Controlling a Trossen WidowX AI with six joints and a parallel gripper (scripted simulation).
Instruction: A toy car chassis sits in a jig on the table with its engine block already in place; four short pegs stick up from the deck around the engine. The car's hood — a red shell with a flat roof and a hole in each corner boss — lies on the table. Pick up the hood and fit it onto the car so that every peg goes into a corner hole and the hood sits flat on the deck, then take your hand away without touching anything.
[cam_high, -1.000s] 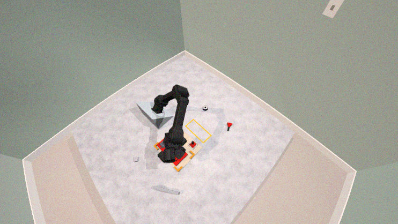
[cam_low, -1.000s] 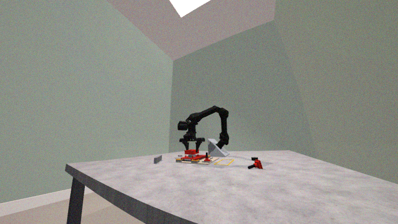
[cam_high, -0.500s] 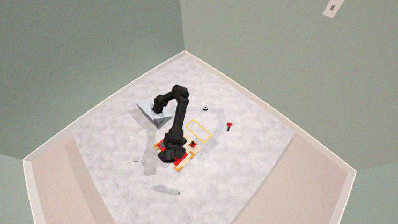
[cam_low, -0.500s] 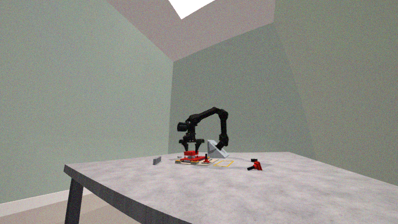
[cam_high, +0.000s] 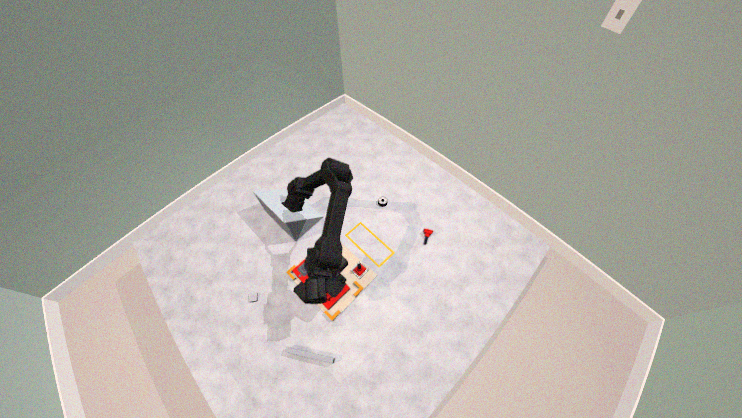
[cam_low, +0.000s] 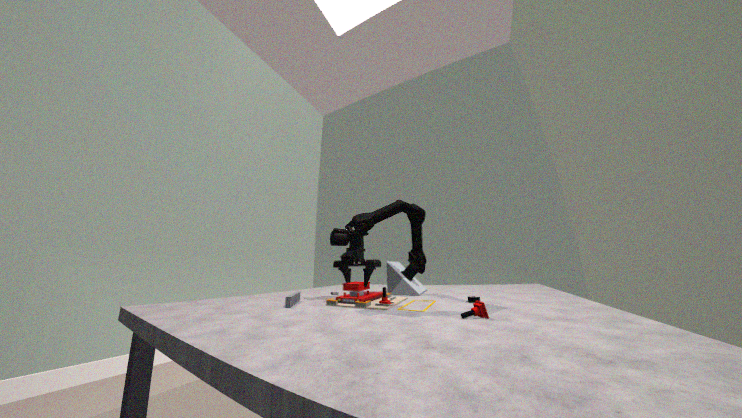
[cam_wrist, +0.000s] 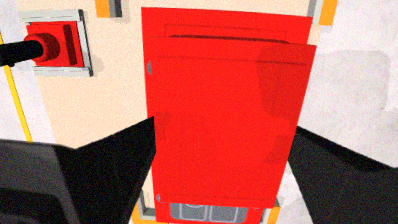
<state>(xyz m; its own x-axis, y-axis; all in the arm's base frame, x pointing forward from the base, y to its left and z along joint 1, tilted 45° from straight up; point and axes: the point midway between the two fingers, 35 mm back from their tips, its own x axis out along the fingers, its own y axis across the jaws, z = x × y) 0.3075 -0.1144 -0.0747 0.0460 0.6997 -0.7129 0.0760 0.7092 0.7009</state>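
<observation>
The red hood lies 1 cm above my gripper tip. From my gripper tip the other things lie so: engine block (3 cm below, 1 cm to the left); small ring (42 cm to the left, 7 cm behind, 5 cm below).
</observation>
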